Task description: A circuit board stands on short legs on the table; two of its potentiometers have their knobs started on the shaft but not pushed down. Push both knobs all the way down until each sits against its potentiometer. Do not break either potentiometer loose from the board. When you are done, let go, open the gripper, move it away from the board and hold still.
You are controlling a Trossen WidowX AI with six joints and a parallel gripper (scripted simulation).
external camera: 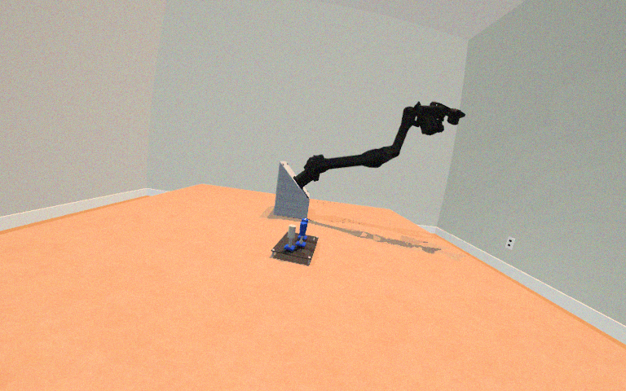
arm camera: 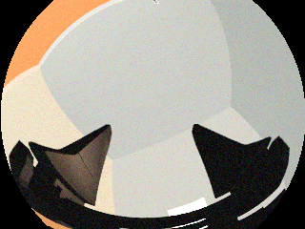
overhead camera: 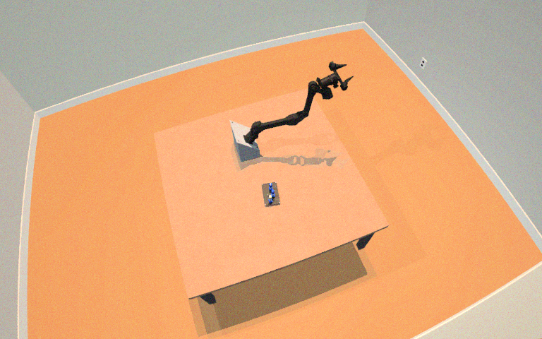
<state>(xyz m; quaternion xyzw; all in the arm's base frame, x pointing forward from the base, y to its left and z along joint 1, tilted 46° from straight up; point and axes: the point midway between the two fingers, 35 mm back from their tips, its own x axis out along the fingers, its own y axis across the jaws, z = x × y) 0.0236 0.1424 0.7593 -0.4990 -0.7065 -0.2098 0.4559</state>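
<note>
The blue knob lies 380 mm ahead of my gripper tip, 630 mm to the right of it and 510 mm below it.
</note>
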